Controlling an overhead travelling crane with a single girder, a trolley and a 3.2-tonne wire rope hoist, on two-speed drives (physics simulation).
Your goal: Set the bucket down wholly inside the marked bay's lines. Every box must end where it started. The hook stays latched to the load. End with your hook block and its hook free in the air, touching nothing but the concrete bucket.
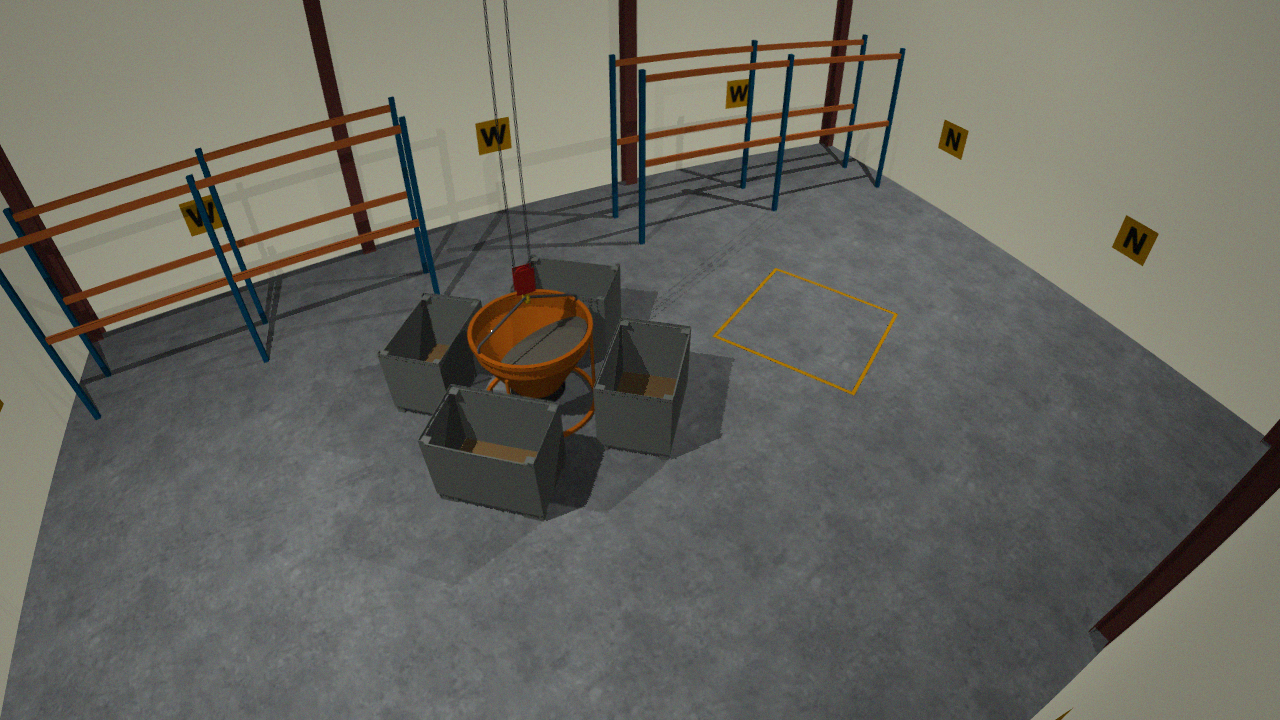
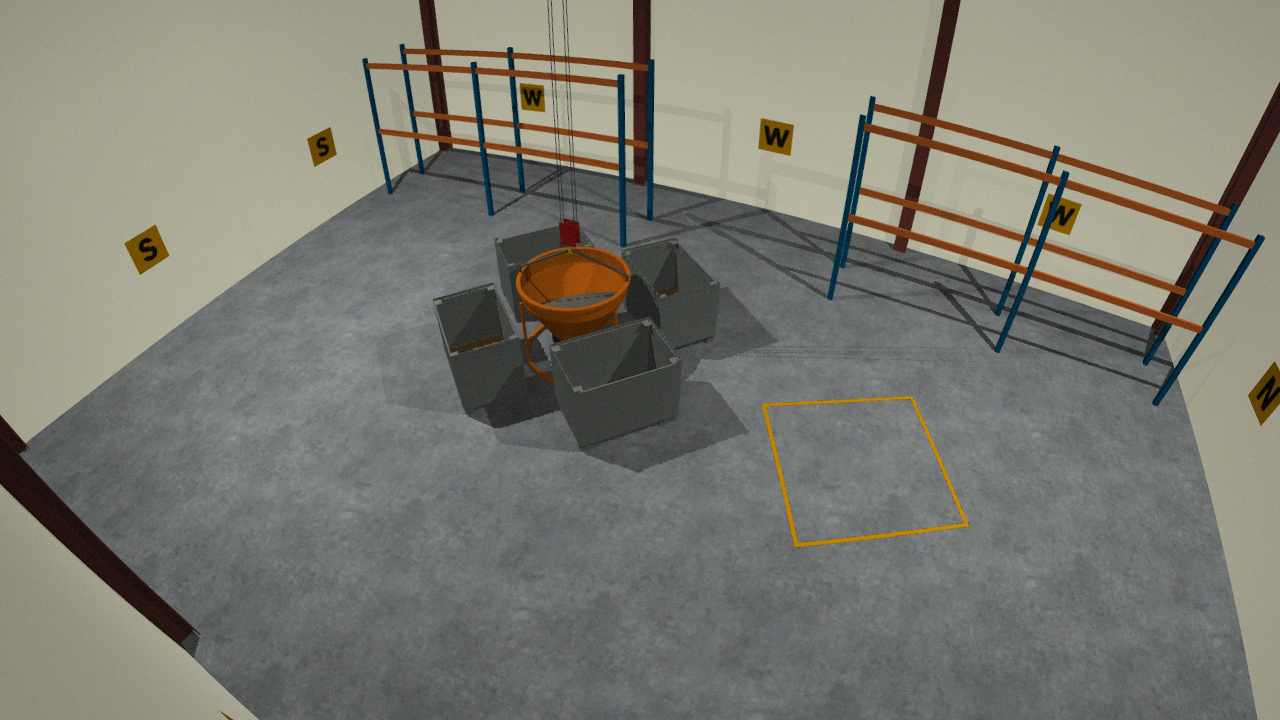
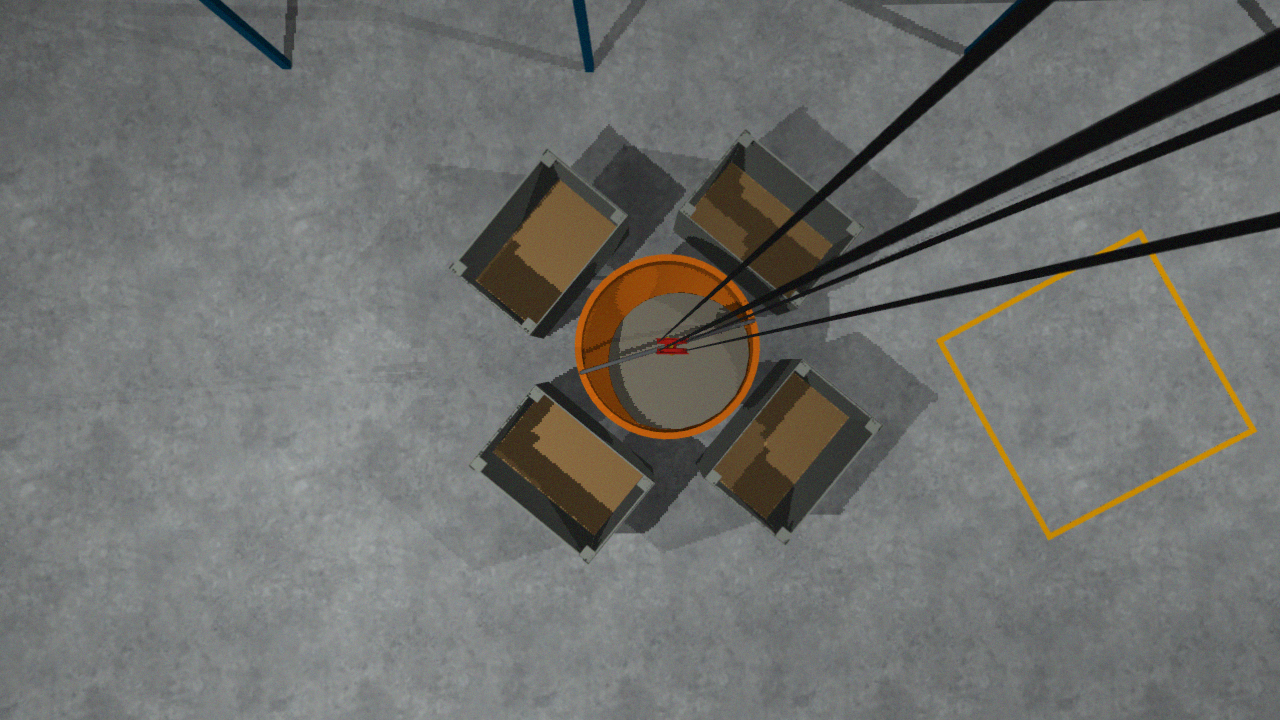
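Observation:
The orange concrete bucket (image 1: pixel 534 385) (image 2: pixel 581 317) (image 3: pixel 640 275) stands upright among four grey open boxes; its lower ring is partly hidden, and I cannot tell whether it touches the floor. My hook (image 1: pixel 526 297) (image 2: pixel 570 249) (image 3: pixel 671 345), under the red hook block (image 1: pixel 524 279) (image 2: pixel 569 232), is latched to the bucket's bail above its rim. The boxes are the southeast box (image 1: pixel 487 474) (image 2: pixel 483 376) (image 3: pixel 563 470), northeast box (image 1: pixel 635 420) (image 2: pixel 617 407) (image 3: pixel 792 438), southwest box (image 1: pixel 416 385) (image 3: pixel 550 241) and northwest box (image 2: pixel 693 313) (image 3: pixel 742 210). The marked bay (image 1: pixel 784 364) (image 2: pixel 881 534) (image 3: pixel 994 438) lies north of them.
Two blue and orange racks stand along the west wall: a south rack (image 1: pixel 228 252) (image 2: pixel 480 138) and a north rack (image 1: pixel 641 161) (image 2: pixel 1032 259). The boxes stand close around the bucket on all four diagonals. Dark red columns stand along the walls.

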